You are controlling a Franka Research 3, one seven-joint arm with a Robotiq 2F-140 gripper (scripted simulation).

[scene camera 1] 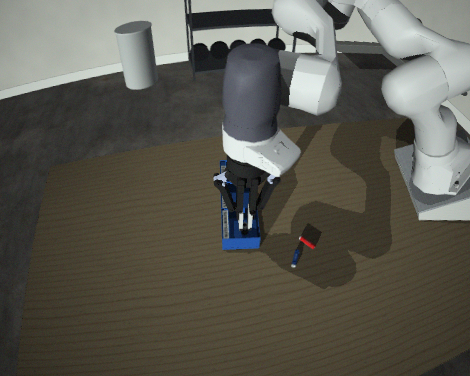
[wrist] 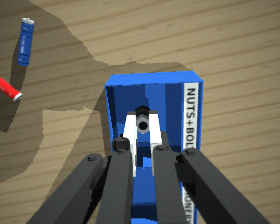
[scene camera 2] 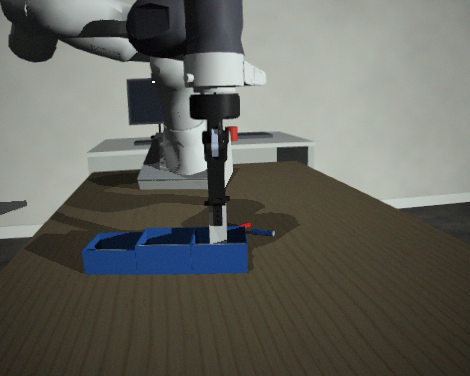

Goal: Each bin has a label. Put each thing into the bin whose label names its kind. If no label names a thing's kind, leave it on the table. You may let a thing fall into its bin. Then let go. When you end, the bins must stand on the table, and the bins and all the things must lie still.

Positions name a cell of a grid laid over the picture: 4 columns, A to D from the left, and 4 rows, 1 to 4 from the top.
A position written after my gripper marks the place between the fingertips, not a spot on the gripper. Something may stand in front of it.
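Note:
Looking through scene camera 2, I find my gripper (scene camera 2: B3) and a blue bin (scene camera 2: B3). Scene camera 1 shows me the blue bin (scene camera 1: B3) as well, along with my gripper (scene camera 1: C3). In the wrist view, my gripper (wrist: C3) is there too.

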